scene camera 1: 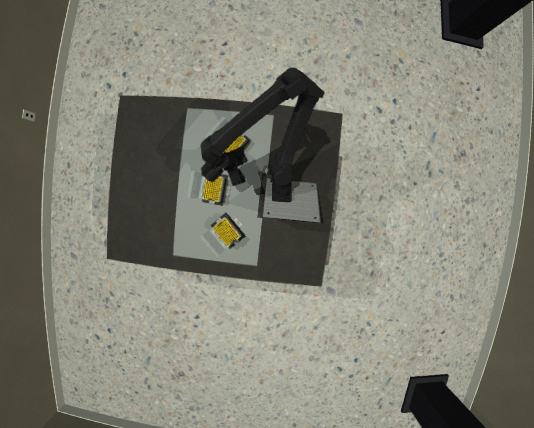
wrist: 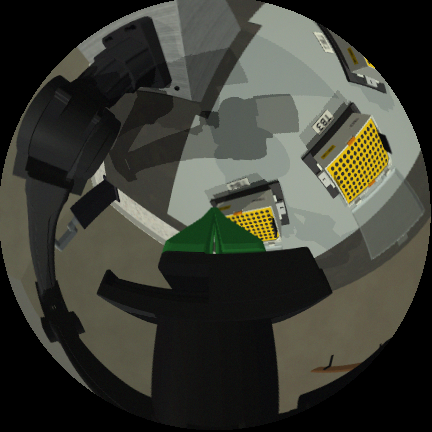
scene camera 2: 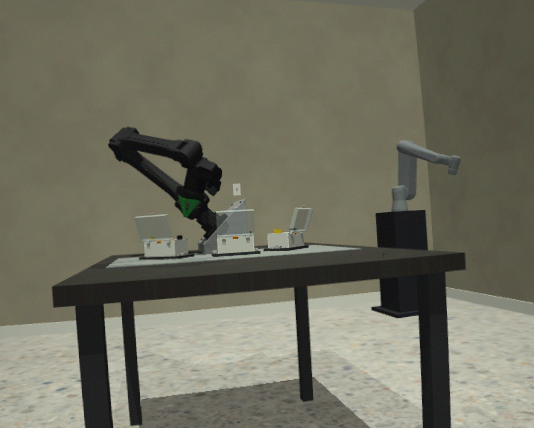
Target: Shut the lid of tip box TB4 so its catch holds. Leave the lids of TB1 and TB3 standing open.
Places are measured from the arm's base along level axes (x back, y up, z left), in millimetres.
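Pixels of known places: gripper, fingertip midpoint: (scene camera 1: 242, 157) (wrist: 213, 212) (scene camera 2: 185, 217); arm's base, link origin: (scene camera 1: 281, 192) (wrist: 140, 54) (scene camera 2: 216, 227).
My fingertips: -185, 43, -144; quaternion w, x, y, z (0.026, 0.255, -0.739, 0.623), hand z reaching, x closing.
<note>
Ahead of a thing's pixels: the offset from my fingertips to its top centre, as dx, dy, dz. "spot": to the spot under its first point. Level surfaces: height alone.
TB4 @[-70, -63, -78] (scene camera 1: 236, 144) (scene camera 2: 165, 248) (wrist: 255, 225) is a white box with a yellow tip rack, partly under the arm in the overhead view. Its clear lid @[spot: -134, -32, -119] (scene camera 2: 153, 227) stands open, tilted back. My gripper (scene camera 2: 188, 216) (wrist: 213, 212) is shut and empty, its green fingers pointing down above box height; in the wrist view the tips overlap TB4's near corner. The fingers are hidden in the overhead view. TB3 @[-145, -63, +146] (scene camera 1: 214, 190) (scene camera 2: 235, 244) (wrist: 357, 162), in the middle, has its lid @[spot: -222, -32, +140] (scene camera 2: 236, 222) (wrist: 390, 215) open. TB1 (scene camera 1: 227, 231) (scene camera 2: 285, 240) (wrist: 352, 55) has its lid (scene camera 2: 302, 219) open.
The boxes stand in a row on a pale mat @[dy -138] (scene camera 1: 192, 245) on the dark table (scene camera 1: 142, 180) (scene camera 2: 260, 280). The arm's metal base plate (scene camera 1: 300, 205) is beside the mat. A grey arm (scene camera 2: 407, 175) stands on a dark pedestal (scene camera 2: 401, 240) beyond the table.
</note>
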